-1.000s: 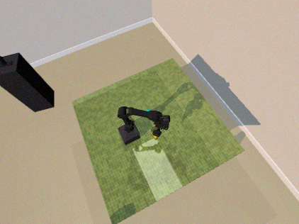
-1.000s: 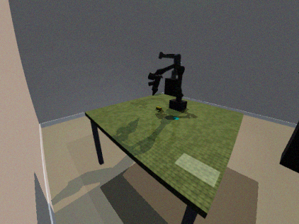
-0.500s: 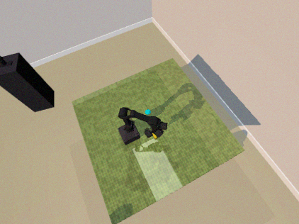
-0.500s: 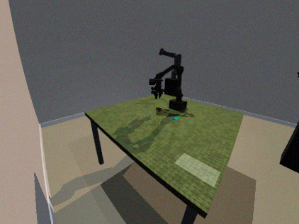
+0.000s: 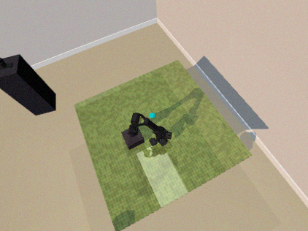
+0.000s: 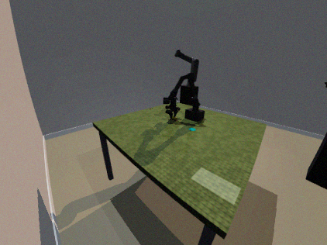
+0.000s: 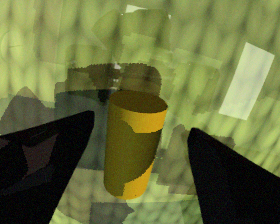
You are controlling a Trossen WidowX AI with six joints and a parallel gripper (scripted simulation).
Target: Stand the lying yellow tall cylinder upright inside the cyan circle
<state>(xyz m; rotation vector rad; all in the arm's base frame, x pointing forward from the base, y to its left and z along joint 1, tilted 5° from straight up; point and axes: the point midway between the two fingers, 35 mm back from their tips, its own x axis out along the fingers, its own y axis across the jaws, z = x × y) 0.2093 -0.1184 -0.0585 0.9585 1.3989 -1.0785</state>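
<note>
Right now my gripper tip is 29 cm to the right of the cyan circle and 2 cm above it. Round my gripper tip: yellow tall cylinder: 2 cm to the left.
</note>
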